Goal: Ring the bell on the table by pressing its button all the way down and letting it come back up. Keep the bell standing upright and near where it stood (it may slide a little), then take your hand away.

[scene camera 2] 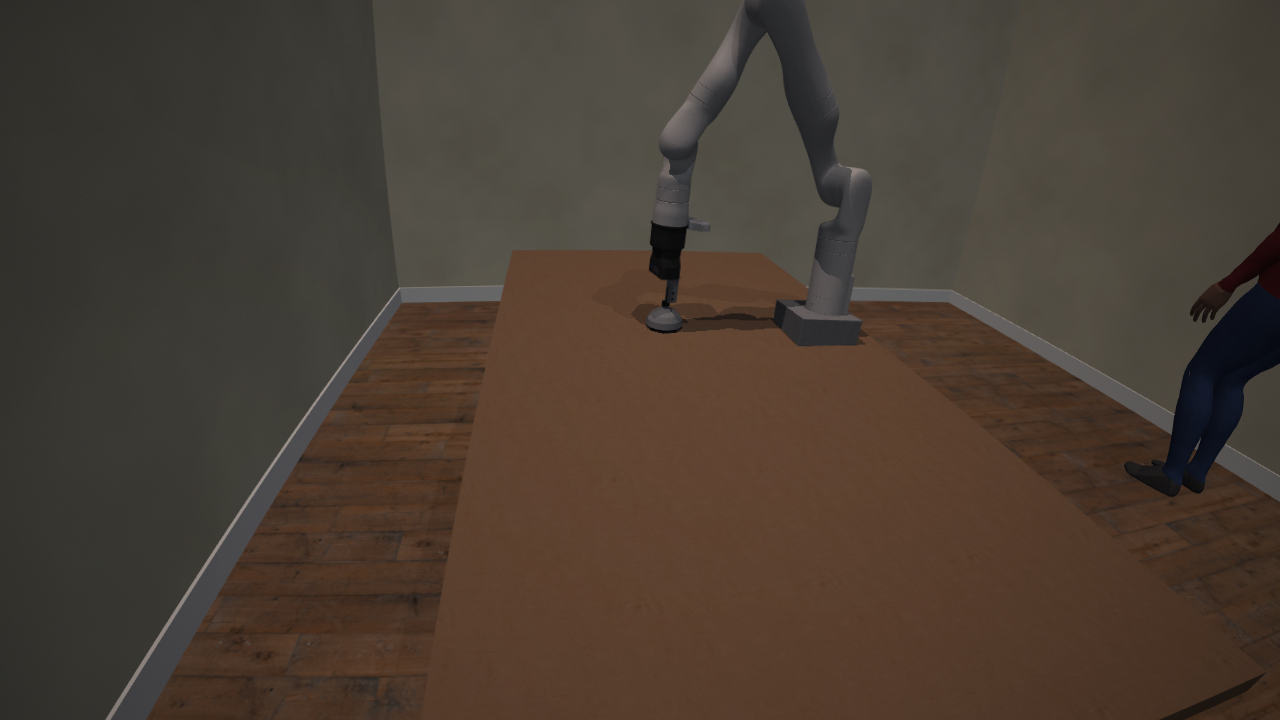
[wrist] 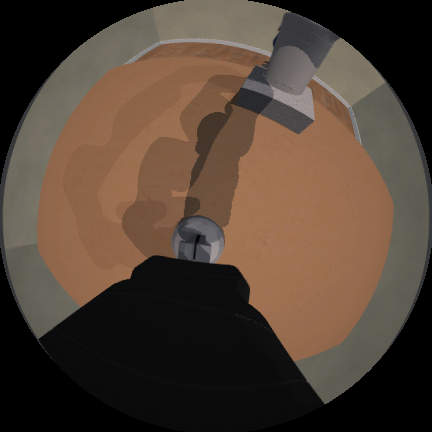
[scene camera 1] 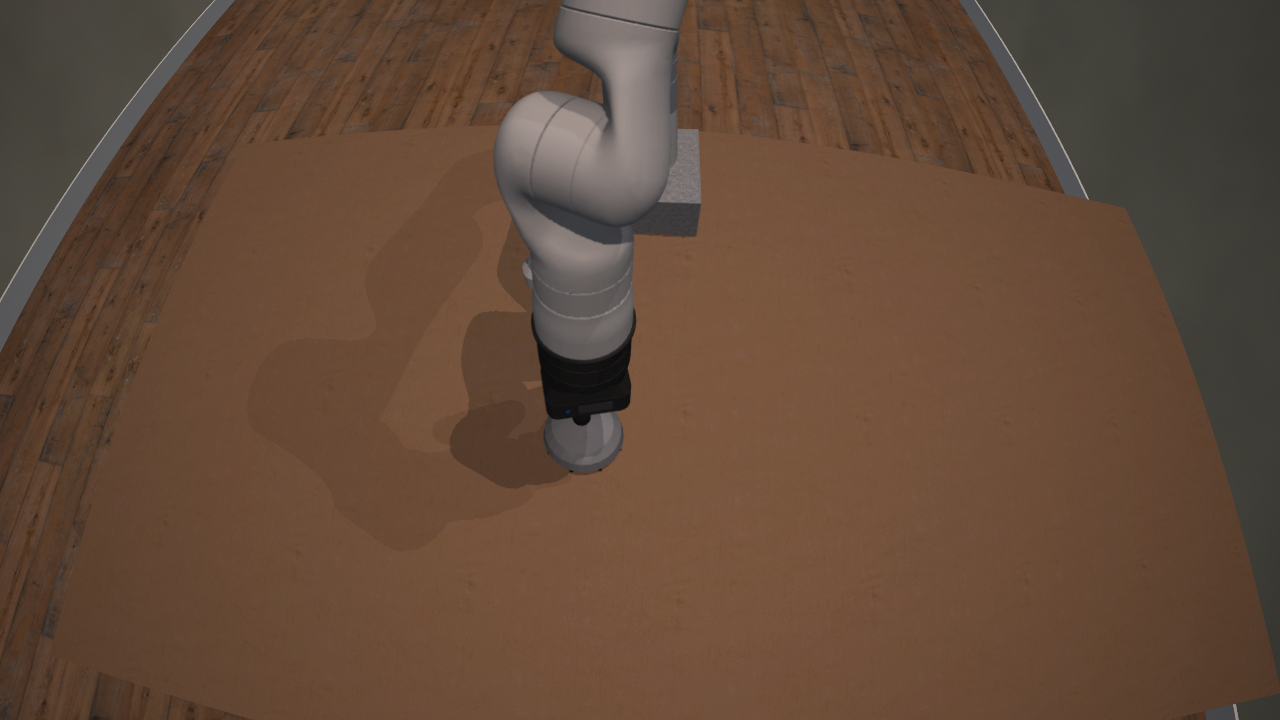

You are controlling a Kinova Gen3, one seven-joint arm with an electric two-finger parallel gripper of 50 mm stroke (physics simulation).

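Places are measured from the arm's base along level axes (x left, y back, z up), in millimetres.
Where they show: gripper, fingertip midpoint: (scene camera 2: pixel 670 301) (wrist: pixel 197 242) (scene camera 1: pixel 583 403); arm's base, origin of the base link: (scene camera 2: pixel 824 309) (wrist: pixel 283 82).
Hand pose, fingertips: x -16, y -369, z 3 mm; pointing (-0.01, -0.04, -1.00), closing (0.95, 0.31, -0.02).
Observation:
Each offset is from my fingertips to the top centre of the thing. Level surfaces: height alone.
The silver dome bell {dx +0, dy -11, dz +0 mm} (scene camera 1: pixel 586 447) (scene camera 2: pixel 664 320) (wrist: pixel 214 232) stands upright on the brown table {dz -61 mm} (scene camera 1: pixel 850 447) (scene camera 2: pixel 716 465) (wrist: pixel 300 210). Its black button {dx +0, dy -11, dz +0 mm} (scene camera 1: pixel 581 419) (scene camera 2: pixel 665 304) shows at the top of the dome. My gripper (scene camera 2: pixel 669 300) (wrist: pixel 197 242) is shut and empty and points down over the bell. In the scene camera 2 view its fingertips are at the button's top, slightly to its right; I cannot tell whether they touch it. In the scene camera 1 view the fingers are hidden by the black gripper body. The button does not look clearly pressed down.
The arm's grey base block (scene camera 1: pixel 680 217) (scene camera 2: pixel 827 331) (wrist: pixel 285 114) stands on the table behind the bell, towards the table's edge. A person (scene camera 2: pixel 1212 385) in blue trousers stands on the floor to the right of the table. The arm's shadow falls beside the bell.

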